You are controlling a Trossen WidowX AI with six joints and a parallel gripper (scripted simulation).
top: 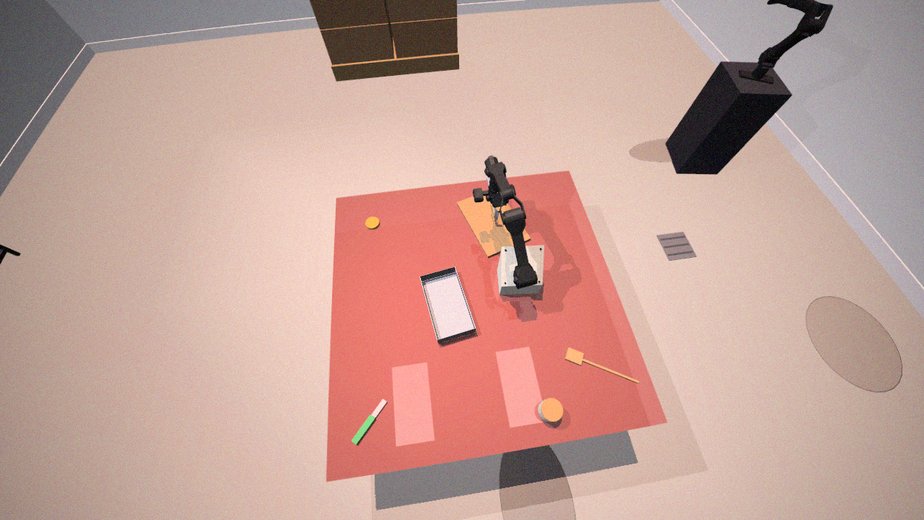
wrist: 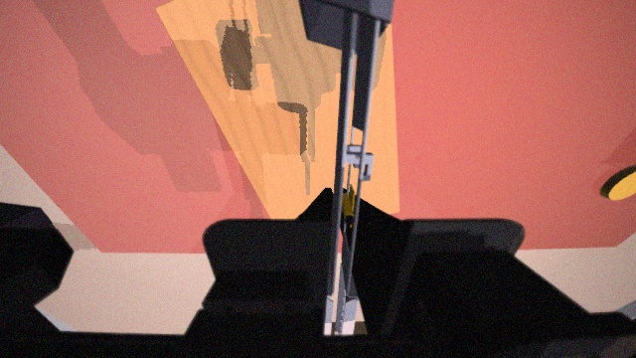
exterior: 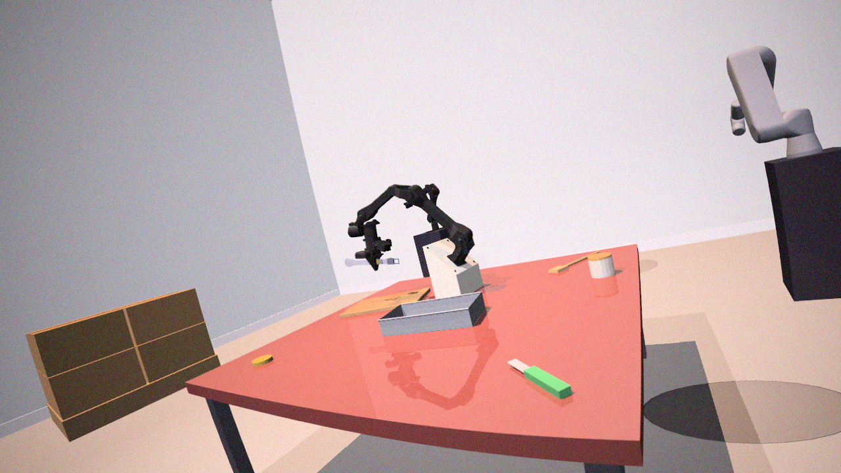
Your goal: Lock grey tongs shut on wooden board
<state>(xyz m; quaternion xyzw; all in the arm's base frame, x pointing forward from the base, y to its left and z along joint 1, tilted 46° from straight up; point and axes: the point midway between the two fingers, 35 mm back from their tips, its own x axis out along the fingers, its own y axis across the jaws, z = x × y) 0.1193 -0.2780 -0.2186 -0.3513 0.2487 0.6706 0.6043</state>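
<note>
Right now the wooden board is 150 mm below my gripper tip, 10 mm to the right of it and 10 mm behind it. The rest, counted from my gripper tip: green-handled tool 920 mm to the left, 480 mm ahead, 150 mm below; then orange disc 600 mm ahead, 150 mm below, 10 mm to the left; then grey roasting tin 450 mm to the left, 200 mm ahead, 130 mm below.
</note>
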